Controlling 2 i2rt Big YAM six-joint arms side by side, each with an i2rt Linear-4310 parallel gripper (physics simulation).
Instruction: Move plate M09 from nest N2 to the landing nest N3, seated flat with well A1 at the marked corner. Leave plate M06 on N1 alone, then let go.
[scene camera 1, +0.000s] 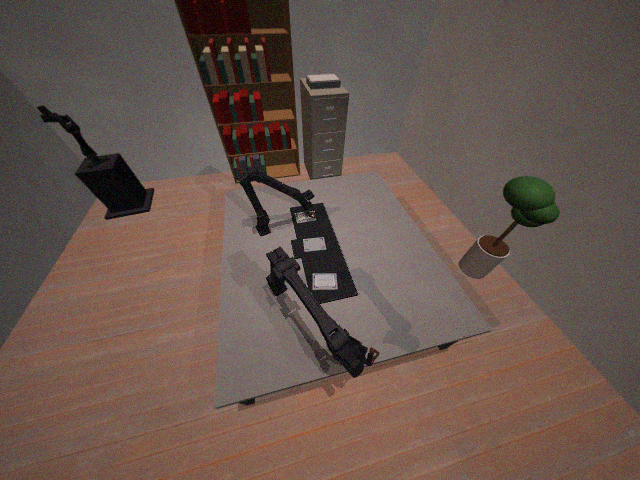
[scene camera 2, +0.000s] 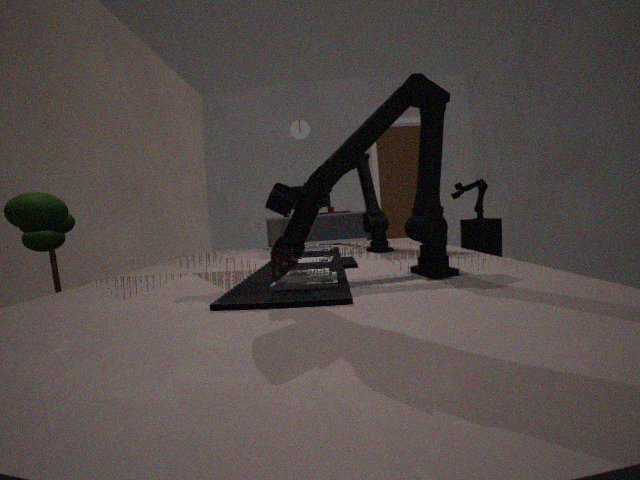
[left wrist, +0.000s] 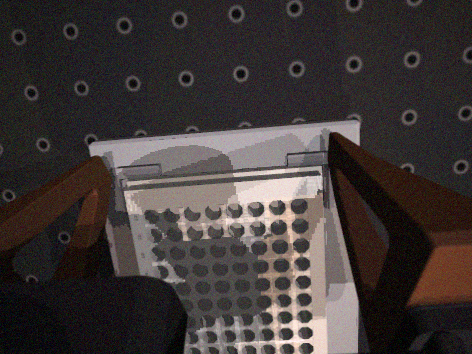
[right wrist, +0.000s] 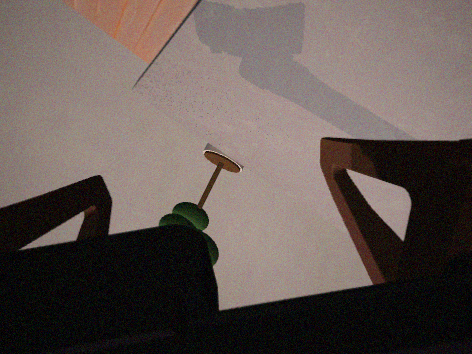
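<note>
A pale plate with a grid of round wells (left wrist: 272, 187) (scene camera 1: 305, 217) (scene camera 2: 316, 279) lies in a light grey nest (left wrist: 260, 152), the farthest of three in scene camera 1. My left gripper (left wrist: 213, 156) (scene camera 1: 310, 204) (scene camera 2: 284, 262) is open and low, with one finger on each side of this plate. The black camera body hides the plate's lower left, and no A1 mark shows. The middle nest (scene camera 1: 314, 244) and the nearest nest (scene camera 1: 324, 281) look pale; their labels and contents are too small to tell. My right gripper (scene camera 1: 373, 355) (right wrist: 214, 169) is open and empty, away from the nests.
The nests stand in a row on a black perforated board (scene camera 1: 338, 258) (scene camera 2: 248, 298) on the grey table top (scene camera 1: 413, 289). The right arm (scene camera 1: 315, 307) reaches past the board's near left side. A potted plant (scene camera 1: 480, 258) stands beyond the table's right edge.
</note>
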